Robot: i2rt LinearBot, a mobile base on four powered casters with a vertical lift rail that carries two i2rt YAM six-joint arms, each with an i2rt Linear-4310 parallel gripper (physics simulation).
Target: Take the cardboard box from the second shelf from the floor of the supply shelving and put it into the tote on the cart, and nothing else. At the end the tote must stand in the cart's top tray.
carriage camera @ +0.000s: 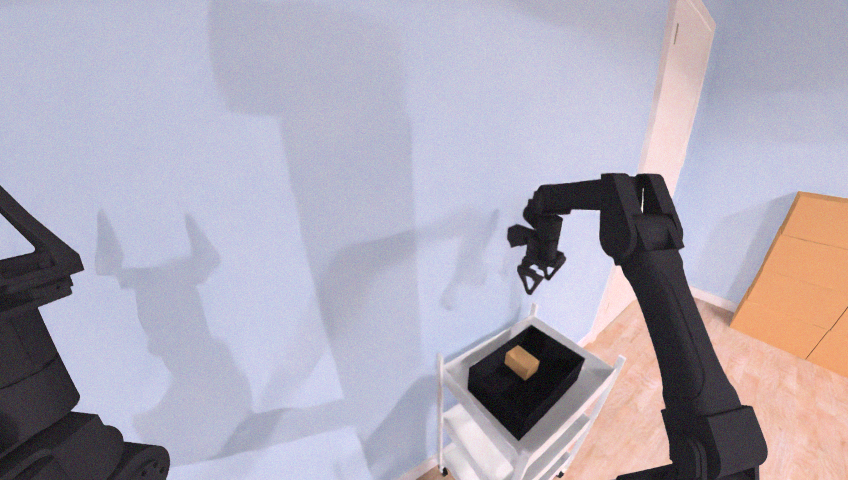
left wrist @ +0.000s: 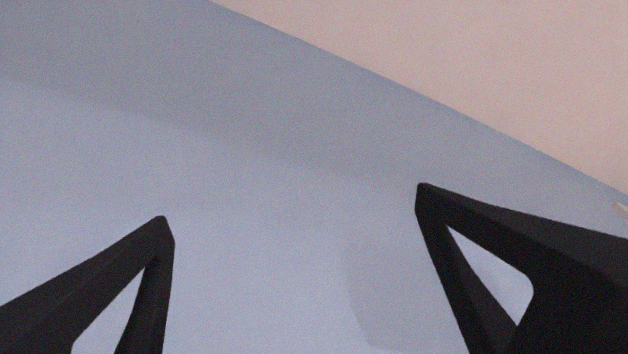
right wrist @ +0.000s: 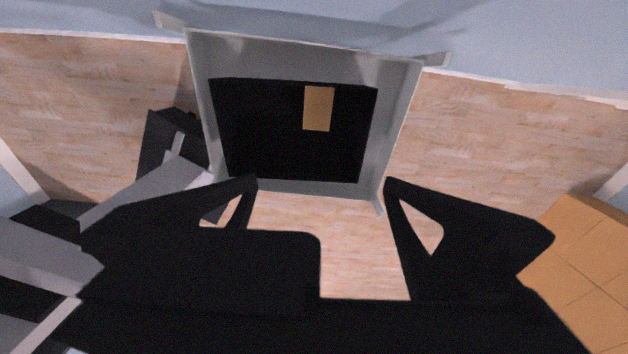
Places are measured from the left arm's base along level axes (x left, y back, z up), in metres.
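Pixels of known places: left gripper, fingertip midpoint: (left wrist: pixel 295 212); right gripper, fingertip midpoint: (carriage camera: pixel 538 286) (right wrist: pixel 319 181).
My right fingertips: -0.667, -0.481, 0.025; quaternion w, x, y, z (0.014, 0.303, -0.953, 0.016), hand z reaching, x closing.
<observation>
Behind a point stands the place of what it marks, as x, y, z.
The cardboard box (carriage camera: pixel 521 362) {-0.655, -0.463, -0.253} (right wrist: pixel 318 108) {-0.667, -0.487, -0.253} lies inside the black tote (carriage camera: pixel 502 395) {-0.576, -0.388, -0.304} (right wrist: pixel 265 135) {-0.600, -0.348, -0.303}. The tote stands in the top tray of the white cart (carriage camera: pixel 440 386) {-0.394, -0.453, -0.326} (right wrist: pixel 200 95) {-0.453, -0.369, -0.250}. My right gripper (carriage camera: pixel 543 284) {-0.667, -0.481, 0.025} (right wrist: pixel 319 181) {-0.667, -0.481, 0.025} is open and empty, high above the tote, apart from the box. My left gripper (left wrist: pixel 295 212) {-0.005, -0.046, 0.433} is open and empty, with the wall behind its fingers; in the carriage camera view part of it shows at the left edge, far from the cart. The supply shelving is not plainly recognisable in these views.
The blue wall (carriage camera: pixel 357 178) {-0.230, -0.415, 0.345} runs behind the cart. Large orange-brown boxes (carriage camera: pixel 797 279) {-2.913, -0.933, -0.431} (right wrist: pixel 585 260) {-2.993, -0.787, -0.581} stand on the wooden floor (carriage camera: pixel 642 380) {-1.693, -0.789, -0.969} at the right. A door frame (carriage camera: pixel 672 113) {-1.846, -1.317, 0.549} stands behind the right arm. Grey and black parts of the robot base show at the left of the right wrist view.
</observation>
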